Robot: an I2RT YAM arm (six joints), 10 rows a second.
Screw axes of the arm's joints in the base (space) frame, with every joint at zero. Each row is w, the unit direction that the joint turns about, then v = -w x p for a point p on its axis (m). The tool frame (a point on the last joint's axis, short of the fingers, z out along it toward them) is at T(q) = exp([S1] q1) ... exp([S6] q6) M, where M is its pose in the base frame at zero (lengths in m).
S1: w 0 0 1 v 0 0 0
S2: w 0 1 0 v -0.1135 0 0.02
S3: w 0 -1 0 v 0.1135 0 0.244
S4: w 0 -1 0 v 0.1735 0 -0.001
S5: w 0 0 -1 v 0 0.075 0
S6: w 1 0 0 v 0 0.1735 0
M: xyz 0.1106 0 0.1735 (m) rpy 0 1.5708 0 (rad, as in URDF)
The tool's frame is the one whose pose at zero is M.
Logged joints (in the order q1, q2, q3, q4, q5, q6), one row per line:
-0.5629, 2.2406, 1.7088, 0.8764, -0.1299, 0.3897
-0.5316, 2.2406, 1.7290, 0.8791, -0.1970, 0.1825
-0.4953, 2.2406, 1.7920, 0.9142, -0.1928, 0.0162
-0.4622, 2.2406, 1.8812, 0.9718, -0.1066, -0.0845
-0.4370, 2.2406, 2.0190, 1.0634, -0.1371, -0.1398
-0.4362, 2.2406, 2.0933, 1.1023, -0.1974, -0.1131
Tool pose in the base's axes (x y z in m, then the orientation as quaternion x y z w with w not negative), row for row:
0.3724, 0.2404, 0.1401, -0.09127, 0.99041, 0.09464, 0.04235
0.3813, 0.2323, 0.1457, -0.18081, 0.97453, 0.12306, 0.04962
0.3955, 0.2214, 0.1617, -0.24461, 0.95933, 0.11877, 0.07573
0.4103, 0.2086, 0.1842, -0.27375, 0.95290, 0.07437, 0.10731
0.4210, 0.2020, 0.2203, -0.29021, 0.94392, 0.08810, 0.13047
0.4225, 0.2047, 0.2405, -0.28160, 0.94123, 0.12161, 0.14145
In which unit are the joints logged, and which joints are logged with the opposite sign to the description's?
The joints are logged in radians. Opposite sign: q1, q4.
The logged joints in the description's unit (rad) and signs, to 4 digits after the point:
0.5629, 2.2406, 1.7088, -0.8764, -0.1299, 0.3897
0.5316, 2.2406, 1.7290, -0.8791, -0.1970, 0.1825
0.4953, 2.2406, 1.7920, -0.9142, -0.1928, 0.0162
0.4622, 2.2406, 1.8812, -0.9718, -0.1066, -0.0845
0.4370, 2.2406, 2.0190, -1.0634, -0.1371, -0.1398
0.4362, 2.2406, 2.0933, -1.1023, -0.1974, -0.1131

